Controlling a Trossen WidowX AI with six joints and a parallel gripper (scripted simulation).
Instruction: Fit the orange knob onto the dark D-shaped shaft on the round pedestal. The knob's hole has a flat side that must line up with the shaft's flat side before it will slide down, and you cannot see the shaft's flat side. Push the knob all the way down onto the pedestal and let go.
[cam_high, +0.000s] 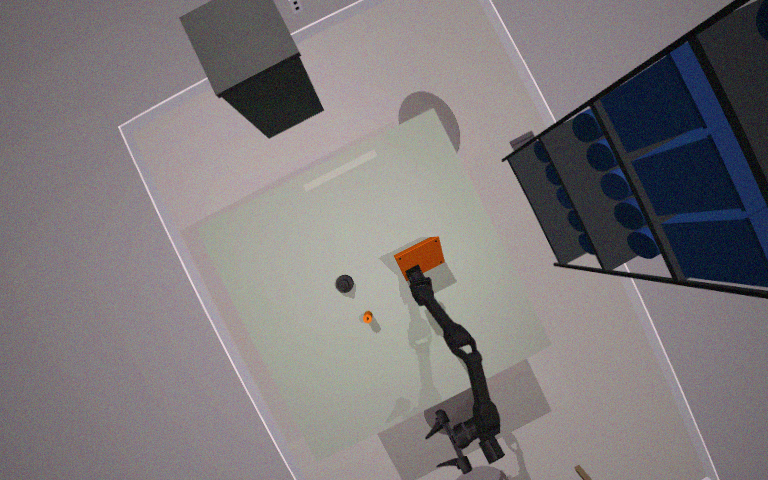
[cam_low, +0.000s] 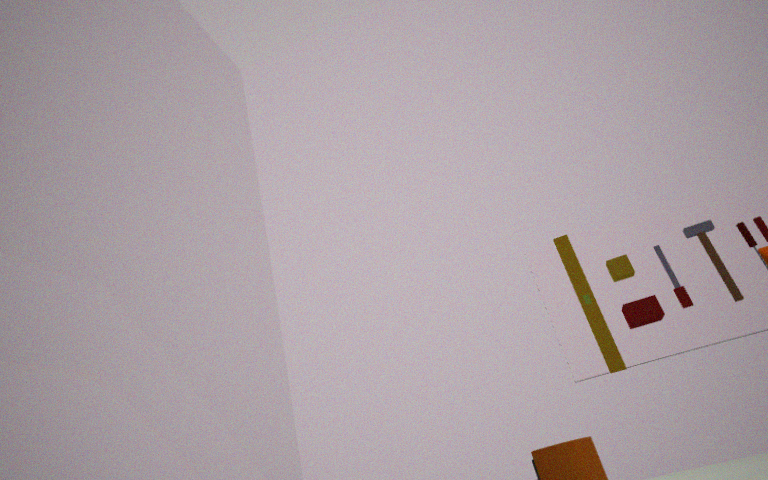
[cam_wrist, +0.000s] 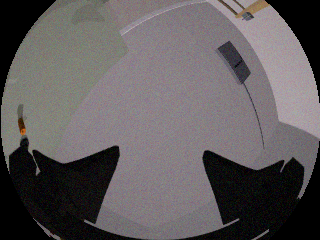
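Right now the orange knob is 4 cm ahead of my gripper tip, 42 cm to the right of it and 38 cm below it. From my gripper tip the other things lie so: dark round pedestal: 7 cm ahead, 61 cm to the right, 38 cm below.
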